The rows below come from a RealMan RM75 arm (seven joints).
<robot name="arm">
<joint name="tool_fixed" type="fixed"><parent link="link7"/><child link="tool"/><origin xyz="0 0 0" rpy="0 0 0"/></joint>
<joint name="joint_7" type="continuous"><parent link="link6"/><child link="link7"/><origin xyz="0 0 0.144" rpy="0 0 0"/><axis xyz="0 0 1"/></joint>
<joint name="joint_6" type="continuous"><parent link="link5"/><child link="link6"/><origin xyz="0 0 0" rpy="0 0 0"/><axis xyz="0 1 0"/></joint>
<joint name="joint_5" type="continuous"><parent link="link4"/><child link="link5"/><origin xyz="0 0 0.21" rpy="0 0 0"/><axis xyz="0 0 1"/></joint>
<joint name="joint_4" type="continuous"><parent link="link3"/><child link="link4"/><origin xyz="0 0 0" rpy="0 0 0"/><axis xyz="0 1 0"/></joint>
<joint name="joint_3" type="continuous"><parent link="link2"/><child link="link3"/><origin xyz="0 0 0.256" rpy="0 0 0"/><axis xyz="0 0 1"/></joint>
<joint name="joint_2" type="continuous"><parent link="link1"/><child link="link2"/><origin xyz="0 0 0" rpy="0 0 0"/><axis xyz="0 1 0"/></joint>
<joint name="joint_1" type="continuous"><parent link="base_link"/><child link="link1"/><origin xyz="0 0 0.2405" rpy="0 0 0"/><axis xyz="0 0 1"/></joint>
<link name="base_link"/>
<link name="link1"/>
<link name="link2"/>
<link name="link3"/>
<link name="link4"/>
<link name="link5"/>
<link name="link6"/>
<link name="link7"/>
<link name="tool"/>
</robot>
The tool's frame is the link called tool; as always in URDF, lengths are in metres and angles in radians. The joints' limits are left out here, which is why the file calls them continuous.
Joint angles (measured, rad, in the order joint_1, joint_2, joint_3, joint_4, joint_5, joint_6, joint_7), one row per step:
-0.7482, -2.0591, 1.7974, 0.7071, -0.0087, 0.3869, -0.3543
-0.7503, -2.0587, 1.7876, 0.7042, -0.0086, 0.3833, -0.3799
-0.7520, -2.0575, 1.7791, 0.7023, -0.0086, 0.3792, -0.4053
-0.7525, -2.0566, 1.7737, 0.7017, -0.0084, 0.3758, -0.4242
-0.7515, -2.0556, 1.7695, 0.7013, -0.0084, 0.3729, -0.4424
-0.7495, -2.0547, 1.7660, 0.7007, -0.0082, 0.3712, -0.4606
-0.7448, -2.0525, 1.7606, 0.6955, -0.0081, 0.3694, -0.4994
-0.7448, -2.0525, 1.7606, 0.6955, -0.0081, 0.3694, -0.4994
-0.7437, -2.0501, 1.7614, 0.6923, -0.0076, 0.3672, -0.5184
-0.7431, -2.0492, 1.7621, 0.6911, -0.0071, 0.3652, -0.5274
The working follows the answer.
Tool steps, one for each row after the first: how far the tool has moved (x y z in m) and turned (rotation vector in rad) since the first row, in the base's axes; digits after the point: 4 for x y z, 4 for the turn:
-0.0011, 0.0017, 0.0020, -0.0038, -0.0242, 0.0179
-0.0021, 0.0033, 0.0040, -0.0076, -0.0474, 0.0351
-0.0030, 0.0043, 0.0054, -0.0108, -0.0642, 0.0476
-0.0044, 0.0050, 0.0066, -0.0143, -0.0802, 0.0602
-0.0061, 0.0054, 0.0076, -0.0180, -0.0961, 0.0726
-0.0110, 0.0059, 0.0092, -0.0270, -0.1282, 0.1003
-0.0110, 0.0059, 0.0092, -0.0270, -0.1282, 0.1003
-0.0133, 0.0062, 0.0096, -0.0329, -0.1395, 0.1127
-0.0144, 0.0062, 0.0096, -0.0361, -0.1444, 0.1191

Tool pose at each row, in the base's axes (x y z in m, rotation vector in rad; rounded; the steps above come from the unrounded poses):
-0.1162, 0.4595, -0.0375, -2.0177, -0.3280, -0.7233
-0.1173, 0.4612, -0.0356, -2.0084, -0.3614, -0.7369
-0.1183, 0.4628, -0.0335, -1.9994, -0.3934, -0.7499
-0.1192, 0.4638, -0.0321, -1.9931, -0.4169, -0.7591
-0.1206, 0.4645, -0.0309, -1.9870, -0.4401, -0.7674
-0.1223, 0.4649, -0.0299, -1.9811, -0.4630, -0.7757
-0.1272, 0.4654, -0.0283, -1.9692, -0.5127, -0.7904
-0.1272, 0.4654, -0.0283, -1.9692, -0.5127, -0.7904
-0.1296, 0.4657, -0.0279, -1.9664, -0.5340, -0.7938
-0.1306, 0.4657, -0.0279, -1.9655, -0.5444, -0.7946

